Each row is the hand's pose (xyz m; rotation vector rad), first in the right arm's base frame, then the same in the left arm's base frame.
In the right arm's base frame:
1: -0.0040 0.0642 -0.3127 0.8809 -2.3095 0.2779
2: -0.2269 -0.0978 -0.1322 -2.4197 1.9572 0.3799
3: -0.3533 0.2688 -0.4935 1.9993 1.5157 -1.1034
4: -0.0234 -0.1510 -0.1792 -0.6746 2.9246 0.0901
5: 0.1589 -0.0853 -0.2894 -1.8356 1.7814 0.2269
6: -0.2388 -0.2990 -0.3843 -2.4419 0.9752 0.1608
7: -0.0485 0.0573 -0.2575 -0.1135 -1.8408 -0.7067
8: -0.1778 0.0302 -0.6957 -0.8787 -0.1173 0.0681
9: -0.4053 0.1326 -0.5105 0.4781 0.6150 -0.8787
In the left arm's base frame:
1: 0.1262 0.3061 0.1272 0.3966 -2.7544 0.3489
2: -0.1887 0.2492 0.2056 -1.9029 2.1583 -0.1185
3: -0.0374 0.5984 -0.1633 2.3565 0.9585 -0.7952
4: -0.0150 0.1252 0.2360 -0.1299 2.6239 -0.1158
5: 0.2053 0.1131 0.2041 -1.4205 1.8021 -0.2798
6: -0.1794 0.0398 -0.0398 -2.1615 1.2203 -0.4362
7: 0.0654 0.3205 0.1615 -0.3643 -2.2287 -1.0038
8: 0.1023 0.2951 -0.2940 -0.9276 -0.3129 -0.4429
9: -0.1244 0.4872 -0.2033 0.7213 0.1597 -1.1039

